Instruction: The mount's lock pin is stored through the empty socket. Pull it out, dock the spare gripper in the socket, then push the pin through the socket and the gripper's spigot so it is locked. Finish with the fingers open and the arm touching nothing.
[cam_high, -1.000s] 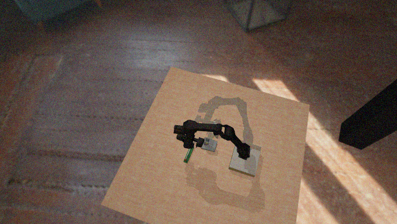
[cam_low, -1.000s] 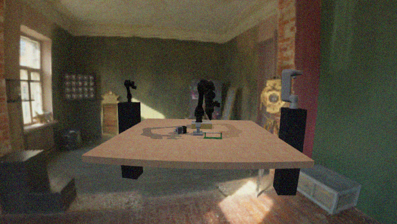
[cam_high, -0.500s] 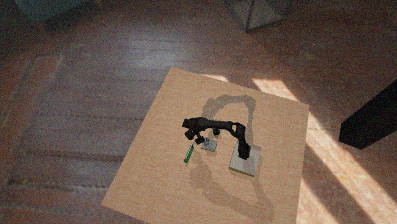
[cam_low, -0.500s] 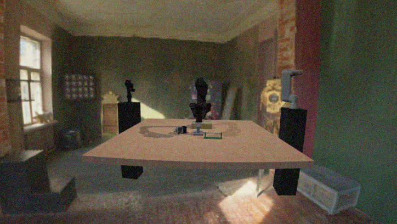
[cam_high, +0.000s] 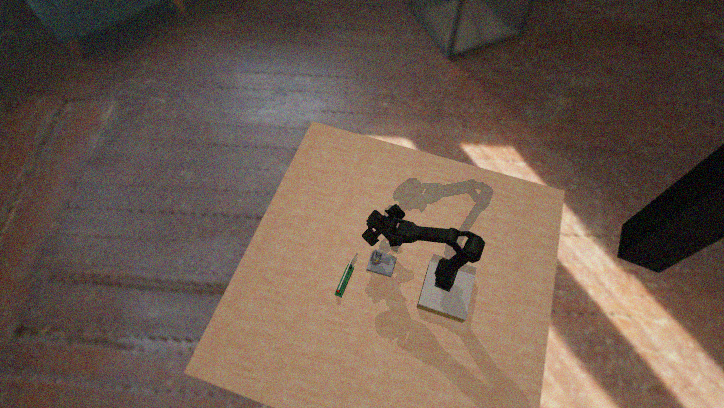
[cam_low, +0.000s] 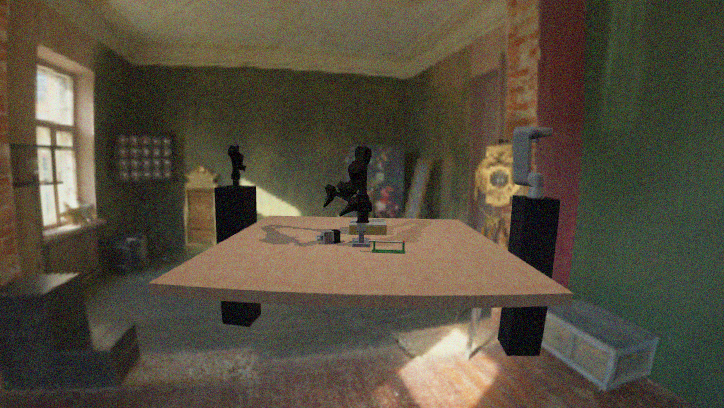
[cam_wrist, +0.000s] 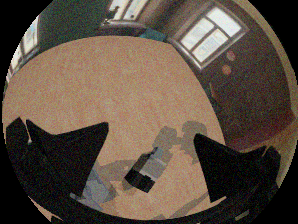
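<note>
Now: the spare gripper 13 cm below my gripper tip, 7 cm behind it and 3 cm to the right of it. From my gripper tip the other things lie so: green pin cradle: 25 cm to the left, 14 cm below, 4 cm ahead; grey mount socket: 13 cm to the left, 11 cm below, 7 cm behind.
</note>
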